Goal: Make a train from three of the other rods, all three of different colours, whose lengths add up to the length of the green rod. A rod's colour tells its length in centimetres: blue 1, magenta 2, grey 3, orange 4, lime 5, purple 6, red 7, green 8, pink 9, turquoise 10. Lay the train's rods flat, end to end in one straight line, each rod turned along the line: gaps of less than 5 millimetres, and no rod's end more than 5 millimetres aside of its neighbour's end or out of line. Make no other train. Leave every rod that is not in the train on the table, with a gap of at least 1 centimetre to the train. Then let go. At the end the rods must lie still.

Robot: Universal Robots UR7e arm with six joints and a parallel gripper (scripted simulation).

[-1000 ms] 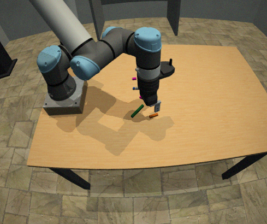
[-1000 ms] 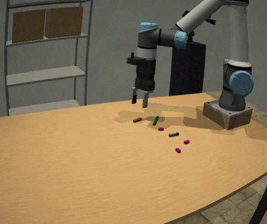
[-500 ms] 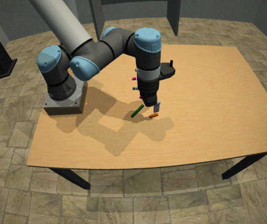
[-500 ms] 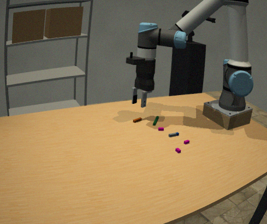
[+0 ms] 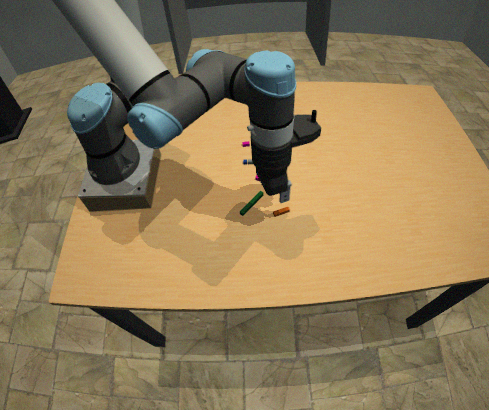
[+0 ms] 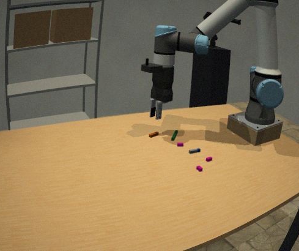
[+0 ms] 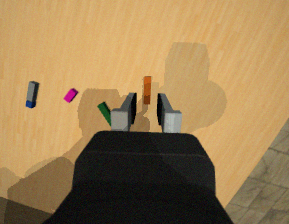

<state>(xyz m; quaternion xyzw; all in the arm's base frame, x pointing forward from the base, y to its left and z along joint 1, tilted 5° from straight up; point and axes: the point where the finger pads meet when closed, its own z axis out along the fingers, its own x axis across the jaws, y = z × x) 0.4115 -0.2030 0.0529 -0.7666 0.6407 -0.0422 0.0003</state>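
Right now my hand is 80 mm above the orange rod. Round my hand: grey rod: 180 mm to the left, 80 mm below, 40 mm behind; blue rod: 180 mm to the left, 80 mm below, 60 mm behind; green rod: 80 mm below, 60 mm behind, 40 mm to the left.
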